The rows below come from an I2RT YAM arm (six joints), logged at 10 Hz.
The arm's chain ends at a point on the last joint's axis. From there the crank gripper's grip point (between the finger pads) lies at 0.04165 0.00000 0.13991 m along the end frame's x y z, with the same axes.
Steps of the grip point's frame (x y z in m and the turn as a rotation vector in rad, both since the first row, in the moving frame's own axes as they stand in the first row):
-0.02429, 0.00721, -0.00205, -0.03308, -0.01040, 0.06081
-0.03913, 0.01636, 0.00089, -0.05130, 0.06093, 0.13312
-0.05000, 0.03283, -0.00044, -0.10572, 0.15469, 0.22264
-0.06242, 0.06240, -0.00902, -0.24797, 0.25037, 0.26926
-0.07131, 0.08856, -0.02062, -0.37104, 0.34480, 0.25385
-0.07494, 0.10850, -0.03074, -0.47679, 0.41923, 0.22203
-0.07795, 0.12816, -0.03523, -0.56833, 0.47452, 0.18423
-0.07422, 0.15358, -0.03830, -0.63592, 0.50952, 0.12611
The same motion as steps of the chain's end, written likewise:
-0.02262, 0.00009, -0.00236, -0.03308, -0.01040, 0.06081
-0.04670, 0.00319, 0.00400, -0.05130, 0.06093, 0.13312
-0.06818, 0.00705, 0.00884, -0.10572, 0.15469, 0.22264
-0.08895, 0.01461, 0.01098, -0.24797, 0.25037, 0.26926
-0.10688, 0.02600, 0.01237, -0.37104, 0.34480, 0.25385
-0.11763, 0.03588, 0.01471, -0.47679, 0.41923, 0.22203
-0.12597, 0.04871, 0.02127, -0.56833, 0.47452, 0.18423
-0.12698, 0.07180, 0.02605, -0.63592, 0.50952, 0.12611

